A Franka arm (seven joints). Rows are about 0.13 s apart.
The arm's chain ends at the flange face. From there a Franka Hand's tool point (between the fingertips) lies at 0.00 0.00 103.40 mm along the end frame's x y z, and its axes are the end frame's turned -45 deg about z.
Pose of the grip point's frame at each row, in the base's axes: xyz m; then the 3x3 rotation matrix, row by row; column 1 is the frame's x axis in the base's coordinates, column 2 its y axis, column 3 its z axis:
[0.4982 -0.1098 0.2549], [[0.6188 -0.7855 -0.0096], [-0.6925 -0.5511 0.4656], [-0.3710 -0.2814 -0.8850]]
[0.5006 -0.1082 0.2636], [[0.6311 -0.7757 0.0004], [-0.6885 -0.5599 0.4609], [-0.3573 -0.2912 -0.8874]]
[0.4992 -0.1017 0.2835], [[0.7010 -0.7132 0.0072], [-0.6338 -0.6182 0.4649], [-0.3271 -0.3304 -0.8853]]
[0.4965 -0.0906 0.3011], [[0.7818 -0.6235 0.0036], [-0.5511 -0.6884 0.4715], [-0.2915 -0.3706 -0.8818]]
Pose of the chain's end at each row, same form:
[0.4992 -0.1579 0.3464], [[-0.1179 -0.9930 -0.0096], [-0.8794 0.1000 0.4656], [-0.4613 0.0634 -0.8850]]
[0.5006 -0.1559 0.3554], [[-0.1022 -0.9948 0.0004], [-0.8828 0.0909 0.4609], [-0.4586 0.0467 -0.8874]]
[0.4985 -0.1498 0.3750], [[-0.0086 -1.0000 0.0072], [-0.8853 0.0110 0.4649], [-0.4649 -0.0023 -0.8853]]
[0.4961 -0.1394 0.3923], [[0.1119 -0.9937 0.0036], [-0.8765 -0.0971 0.4715], [-0.4682 -0.0559 -0.8818]]

